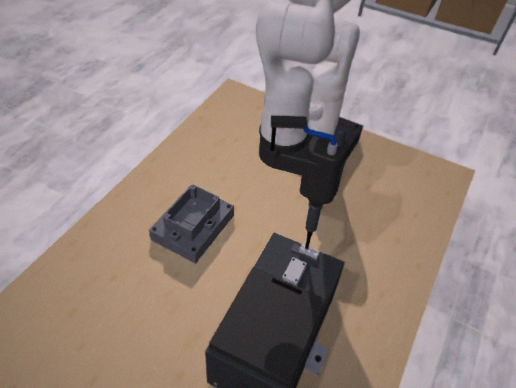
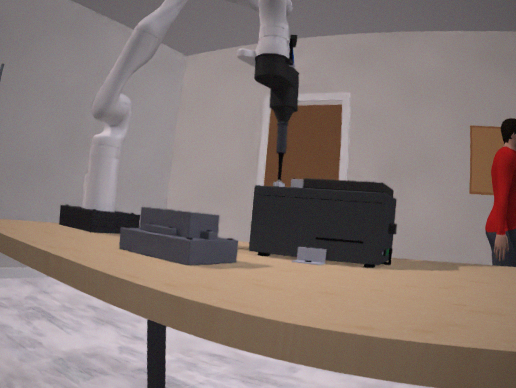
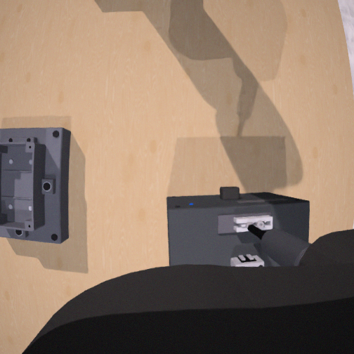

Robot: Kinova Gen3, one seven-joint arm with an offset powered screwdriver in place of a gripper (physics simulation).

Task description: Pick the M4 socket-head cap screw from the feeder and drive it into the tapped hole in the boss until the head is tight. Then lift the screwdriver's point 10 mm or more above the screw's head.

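Note:
The screwdriver (image 1: 307,247) (image 2: 280,180) (image 3: 252,228) points down, its thin black bit at the small light pick-up block (image 1: 314,255) (image 3: 269,219) on top of the dark feeder (image 1: 280,315) (image 2: 320,220) (image 3: 197,237). The bit's point is at or just above the block; contact cannot be told. No screw can be made out at the point; the block and bit may hide it. The tool has no fingers. The grey housing (image 1: 191,247) (image 2: 165,249) (image 3: 57,210) stands apart from the feeder. Small round bosses with dark holes (image 1: 210,223) (image 3: 47,186) stand beside its open box.
A white plate (image 1: 295,270) (image 3: 247,261) lies on the feeder beside the block. A small grey bracket (image 1: 316,359) (image 2: 312,255) is at the feeder's side. The arm's base (image 2: 95,220) stands on the wooden table (image 1: 125,210) (image 2: 350,295). A person (image 2: 504,185) is at the far right.

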